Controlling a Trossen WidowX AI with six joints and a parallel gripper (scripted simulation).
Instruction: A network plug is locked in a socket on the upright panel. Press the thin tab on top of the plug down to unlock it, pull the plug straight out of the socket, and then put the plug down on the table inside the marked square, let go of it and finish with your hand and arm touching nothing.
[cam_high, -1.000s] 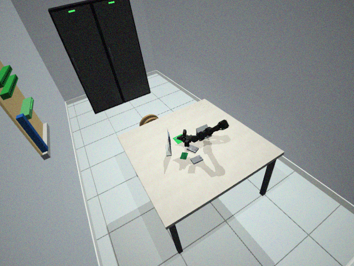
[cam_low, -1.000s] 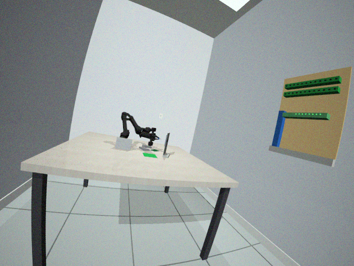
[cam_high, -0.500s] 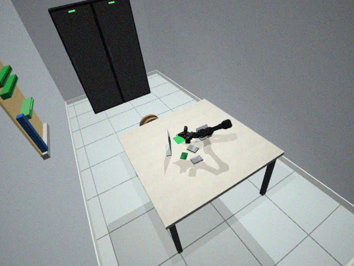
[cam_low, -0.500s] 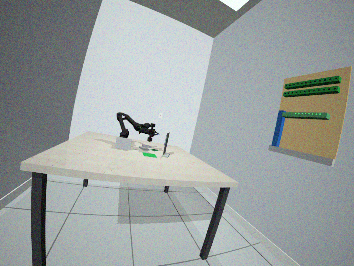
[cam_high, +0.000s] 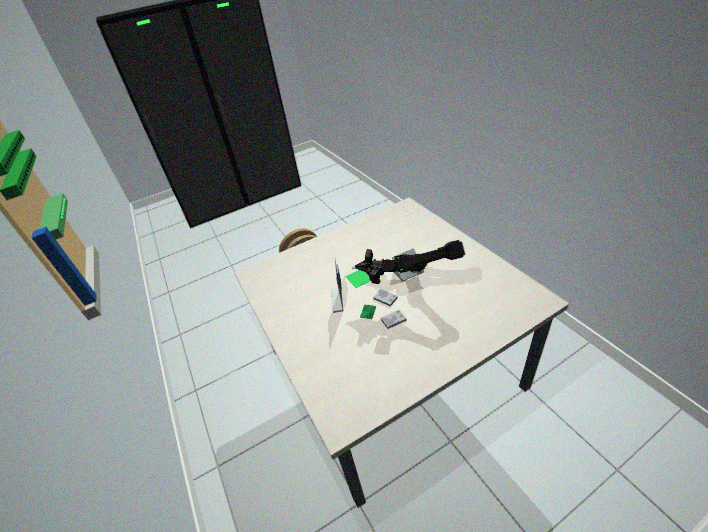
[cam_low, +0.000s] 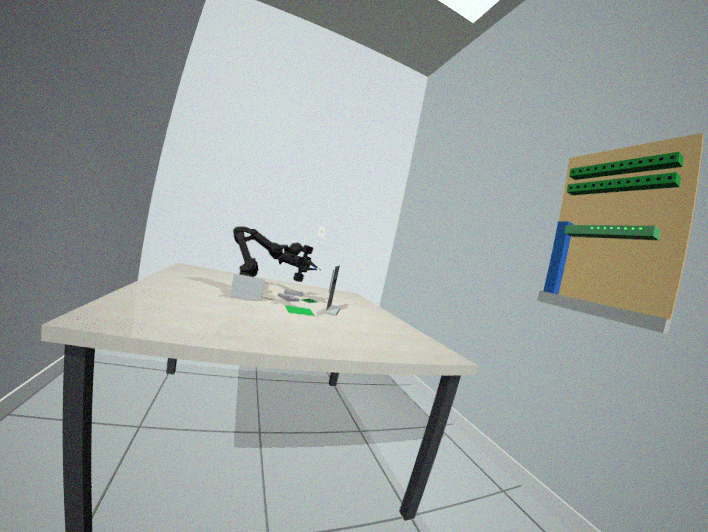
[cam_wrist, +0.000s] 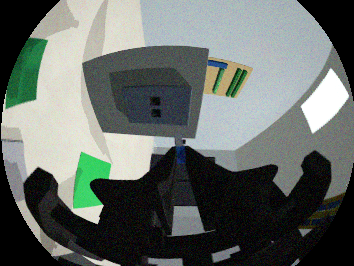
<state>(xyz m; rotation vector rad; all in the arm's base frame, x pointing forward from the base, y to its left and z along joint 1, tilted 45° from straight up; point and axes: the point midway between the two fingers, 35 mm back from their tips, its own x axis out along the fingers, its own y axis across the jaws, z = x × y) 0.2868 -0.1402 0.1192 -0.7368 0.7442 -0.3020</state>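
Right now my gripper tip is 190 mm above the green marked square, 110 mm to the left of it and 70 mm past it. Also, from my gripper tip: blue plug: right at my gripper tip; then grey panel: 100 mm ahead, 90 mm below, 40 mm to the right.
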